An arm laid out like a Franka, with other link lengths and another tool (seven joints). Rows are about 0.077 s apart.
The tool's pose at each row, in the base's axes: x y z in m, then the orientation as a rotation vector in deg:
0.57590, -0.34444, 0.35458, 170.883, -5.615, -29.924
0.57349, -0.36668, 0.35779, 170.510, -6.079, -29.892
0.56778, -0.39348, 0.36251, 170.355, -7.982, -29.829
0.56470, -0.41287, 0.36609, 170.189, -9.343, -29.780
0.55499, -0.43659, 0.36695, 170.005, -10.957, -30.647
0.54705, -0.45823, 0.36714, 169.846, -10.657, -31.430
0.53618, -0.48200, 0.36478, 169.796, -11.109, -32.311
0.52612, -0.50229, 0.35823, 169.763, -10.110, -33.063
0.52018, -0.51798, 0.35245, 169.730, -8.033, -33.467
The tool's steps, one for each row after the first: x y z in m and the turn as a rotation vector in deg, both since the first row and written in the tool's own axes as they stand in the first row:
-0.00150, 0.02255, 0.00003, -0.299, -0.028, 0.370
-0.00622, 0.04995, 0.00022, -0.169, -0.072, 1.626
-0.00870, 0.06975, -0.00015, -0.117, -0.106, 2.534
-0.01614, 0.09380, 0.00472, 0.103, -0.752, 3.542
-0.02186, 0.11564, 0.00940, 0.014, -1.267, 3.328
-0.02931, 0.13940, 0.01768, 0.178, -1.865, 3.564
-0.03488, 0.15917, 0.02925, 0.093, -2.321, 2.880
-0.03722, 0.17429, 0.03824, -0.213, -2.509, 1.528

